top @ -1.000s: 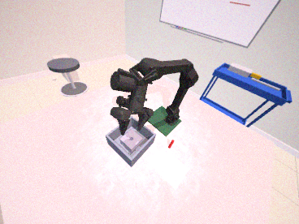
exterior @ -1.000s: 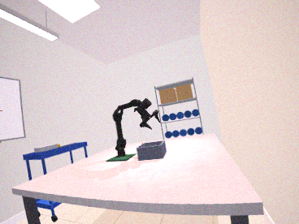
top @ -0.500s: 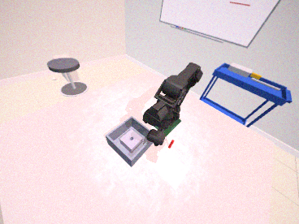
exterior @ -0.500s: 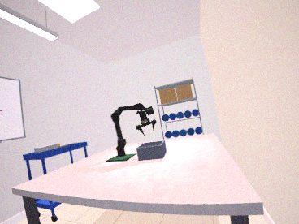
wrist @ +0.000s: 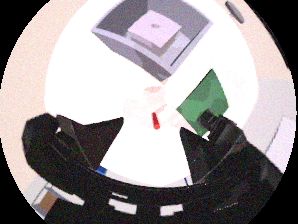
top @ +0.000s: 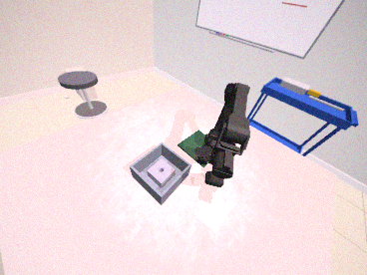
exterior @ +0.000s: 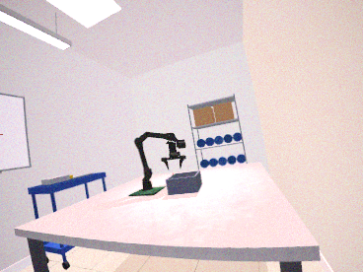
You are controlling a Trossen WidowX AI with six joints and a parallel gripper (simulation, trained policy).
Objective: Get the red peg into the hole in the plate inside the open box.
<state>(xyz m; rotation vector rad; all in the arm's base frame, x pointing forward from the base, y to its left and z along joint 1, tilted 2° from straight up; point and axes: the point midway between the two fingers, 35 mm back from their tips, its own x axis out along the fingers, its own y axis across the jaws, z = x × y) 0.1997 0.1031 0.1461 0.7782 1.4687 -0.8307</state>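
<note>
Right now my gripper tip is 20 mm past the red peg, 10 mm to the right of it and 70 mm above it. From my gripper tip the other things lie so: pale plate 120 mm ahead, 170 mm to the right, 70 mm below; then grey box 120 mm ahead, 170 mm to the right, 90 mm below.
</note>
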